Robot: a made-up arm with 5 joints. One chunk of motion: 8 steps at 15 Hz.
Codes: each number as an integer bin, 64 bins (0 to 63) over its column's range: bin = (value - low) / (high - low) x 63, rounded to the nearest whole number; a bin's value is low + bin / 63 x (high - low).
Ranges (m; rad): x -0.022..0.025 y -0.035..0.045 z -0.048..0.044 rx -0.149..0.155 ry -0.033..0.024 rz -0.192..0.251
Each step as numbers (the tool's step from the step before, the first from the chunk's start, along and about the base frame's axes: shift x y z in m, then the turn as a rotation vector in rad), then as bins.
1 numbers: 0.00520 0.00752 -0.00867 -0.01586 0.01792 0.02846
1 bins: 36 33 27 28 56 31
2 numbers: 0.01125 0.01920 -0.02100 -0.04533 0.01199 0.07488
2 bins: 45 43 18 21 50 38
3 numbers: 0.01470 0.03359 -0.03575 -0.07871 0.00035 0.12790
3 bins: 49 54 8 15 37 45
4 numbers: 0.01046 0.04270 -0.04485 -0.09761 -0.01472 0.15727
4 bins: 44 61 2 11 20 50
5 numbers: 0.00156 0.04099 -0.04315 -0.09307 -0.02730 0.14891
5 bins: 32 60 3 12 6 48
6 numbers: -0.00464 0.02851 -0.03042 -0.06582 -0.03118 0.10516
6 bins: 23 50 12 17 2 42
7 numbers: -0.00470 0.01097 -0.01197 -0.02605 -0.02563 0.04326
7 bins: 23 36 25 25 8 33
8 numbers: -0.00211 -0.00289 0.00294 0.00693 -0.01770 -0.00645
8 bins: 27 25 35 32 17 26
